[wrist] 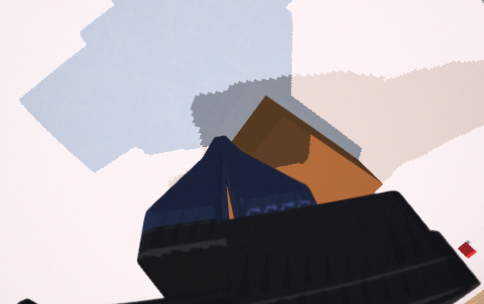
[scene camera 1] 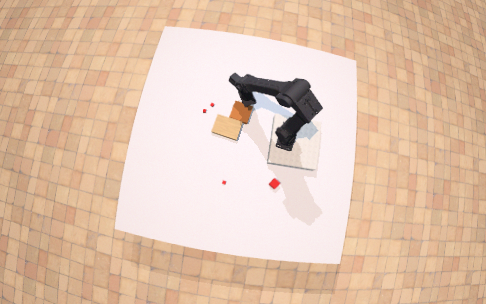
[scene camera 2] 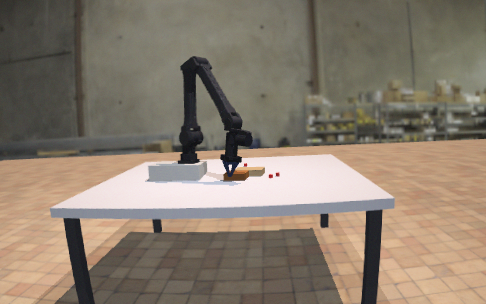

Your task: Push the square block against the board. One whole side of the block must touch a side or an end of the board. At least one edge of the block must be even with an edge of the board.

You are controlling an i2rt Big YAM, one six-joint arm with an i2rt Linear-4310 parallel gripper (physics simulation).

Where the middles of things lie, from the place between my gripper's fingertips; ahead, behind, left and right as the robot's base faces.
My hand is 2 cm short of the square orange block (wrist: 273, 135) and 6 cm to the right of it.
